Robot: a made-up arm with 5 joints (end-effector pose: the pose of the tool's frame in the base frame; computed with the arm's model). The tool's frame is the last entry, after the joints.
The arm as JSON. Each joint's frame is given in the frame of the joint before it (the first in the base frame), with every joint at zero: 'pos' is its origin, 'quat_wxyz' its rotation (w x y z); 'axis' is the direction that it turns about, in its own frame. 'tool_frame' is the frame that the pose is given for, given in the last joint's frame.
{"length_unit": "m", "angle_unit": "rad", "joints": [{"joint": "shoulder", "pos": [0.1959, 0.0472, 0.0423], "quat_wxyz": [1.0, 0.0, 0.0, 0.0], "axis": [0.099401, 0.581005, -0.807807]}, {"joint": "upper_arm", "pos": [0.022, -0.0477, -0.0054], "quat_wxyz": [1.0, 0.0, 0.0, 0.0], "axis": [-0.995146, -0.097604, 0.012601]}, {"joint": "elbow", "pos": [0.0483, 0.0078, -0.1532], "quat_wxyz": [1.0, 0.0, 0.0, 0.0], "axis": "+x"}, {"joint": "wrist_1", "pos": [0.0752, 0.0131, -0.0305], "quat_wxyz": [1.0, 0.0, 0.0, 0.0], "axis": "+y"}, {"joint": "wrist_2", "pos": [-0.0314, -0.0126, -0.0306], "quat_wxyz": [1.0, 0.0, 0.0, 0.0], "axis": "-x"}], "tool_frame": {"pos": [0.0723, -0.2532, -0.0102], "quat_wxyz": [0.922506, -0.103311, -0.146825, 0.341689]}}
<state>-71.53 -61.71 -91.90 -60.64 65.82</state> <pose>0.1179 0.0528 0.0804 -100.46 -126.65 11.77</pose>
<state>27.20 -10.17 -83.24 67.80 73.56</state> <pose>0.4802 -0.0979 -0.1316 -59.54 140.63 50.51</pose>
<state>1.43 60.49 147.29 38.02 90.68</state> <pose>0.5242 -0.2378 -0.0280 -11.50 -22.95 80.50</pose>
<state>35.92 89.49 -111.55 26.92 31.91</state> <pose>0.3533 -0.0299 -0.1412 101.82 -70.29 3.43</pose>
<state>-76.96 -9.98 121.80 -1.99 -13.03</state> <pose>0.2193 0.3882 -0.1628 131.89 -1.87 74.20</pose>
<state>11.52 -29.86 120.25 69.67 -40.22</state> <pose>0.1911 0.3181 -0.0546 -164.75 16.88 -42.27</pose>
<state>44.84 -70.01 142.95 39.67 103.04</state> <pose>0.4033 0.0361 -0.2706 53.55 -82.77 -23.77</pose>
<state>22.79 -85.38 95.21 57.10 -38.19</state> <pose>0.3214 0.3161 0.2030 -138.13 47.58 -13.44</pose>
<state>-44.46 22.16 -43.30 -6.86 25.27</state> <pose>0.3709 0.0188 0.2176 -118.00 -39.64 47.05</pose>
